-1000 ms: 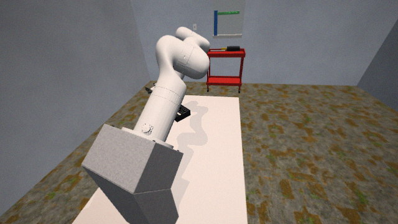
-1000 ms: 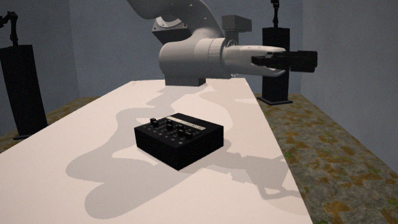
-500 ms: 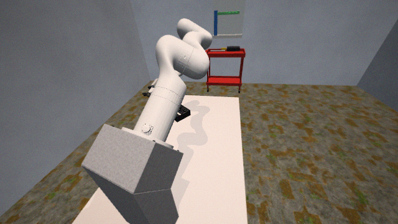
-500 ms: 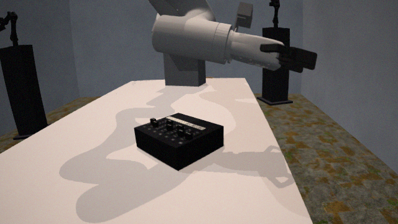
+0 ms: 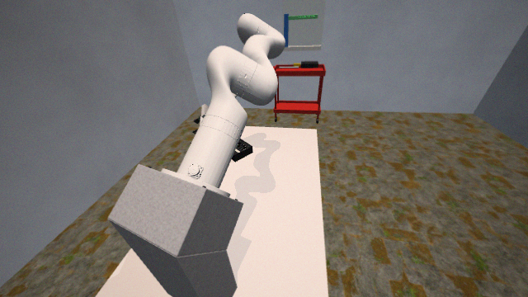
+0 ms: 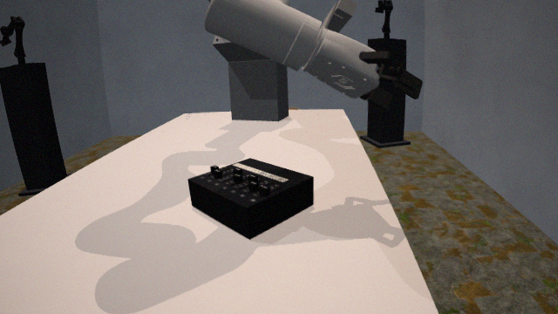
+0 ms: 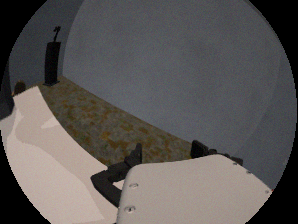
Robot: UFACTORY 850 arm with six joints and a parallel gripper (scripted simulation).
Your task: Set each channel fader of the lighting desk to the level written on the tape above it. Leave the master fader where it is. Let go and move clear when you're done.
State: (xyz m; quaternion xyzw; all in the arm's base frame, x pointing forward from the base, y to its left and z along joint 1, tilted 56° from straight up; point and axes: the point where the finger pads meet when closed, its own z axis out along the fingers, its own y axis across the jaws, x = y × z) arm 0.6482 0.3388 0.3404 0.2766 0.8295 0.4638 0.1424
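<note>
Now: hand 29 cm to the left of the fader cap, 13 cm above it and 12 cm past it.
</note>
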